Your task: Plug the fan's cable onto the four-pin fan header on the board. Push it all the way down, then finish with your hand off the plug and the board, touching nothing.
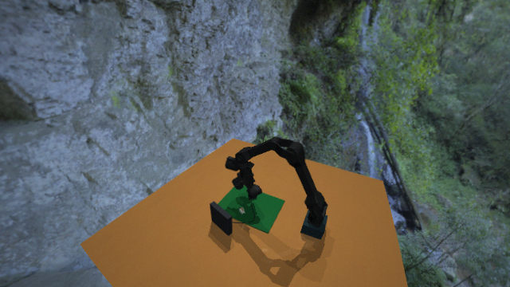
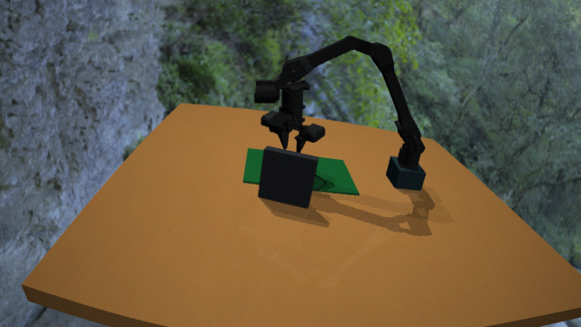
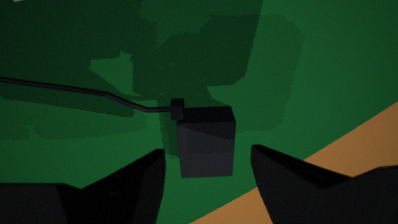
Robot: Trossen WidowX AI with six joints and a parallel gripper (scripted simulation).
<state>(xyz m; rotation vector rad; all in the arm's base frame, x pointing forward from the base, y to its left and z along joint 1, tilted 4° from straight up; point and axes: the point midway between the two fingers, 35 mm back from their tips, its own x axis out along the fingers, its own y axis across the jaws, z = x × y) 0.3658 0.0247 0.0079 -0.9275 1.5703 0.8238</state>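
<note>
The black plug is 2 cm below my gripper tip and 1 cm to the right of it. Round my gripper tip: white four-pin fan header: 11 cm to the left, 3 cm below, 3 cm behind; then black fan: 23 cm to the left, 2 cm behind, 2 cm above; then green board: 5 cm to the left, 5 cm below, 3 cm behind.
</note>
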